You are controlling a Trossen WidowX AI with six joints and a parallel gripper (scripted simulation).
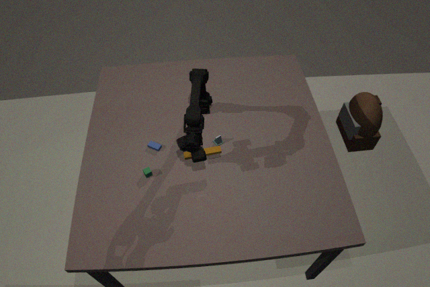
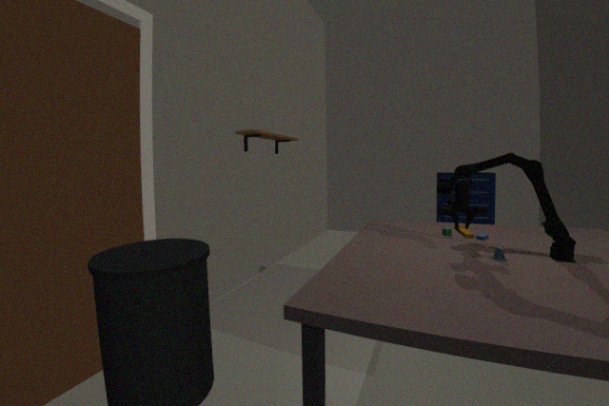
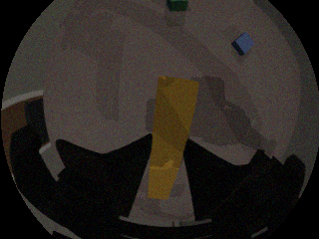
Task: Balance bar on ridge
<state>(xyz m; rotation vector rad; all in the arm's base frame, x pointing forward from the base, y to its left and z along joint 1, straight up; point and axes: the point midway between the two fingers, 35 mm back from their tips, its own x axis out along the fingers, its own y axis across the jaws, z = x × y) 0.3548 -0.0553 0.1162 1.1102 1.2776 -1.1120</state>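
The yellow bar is 3 cm to the left of my gripper tip. The rest, counted from my gripper tip: blue flat block: 21 cm to the right, 12 cm behind, 7 cm below; green cube: 24 cm to the right, 7 cm below, 4 cm ahead.
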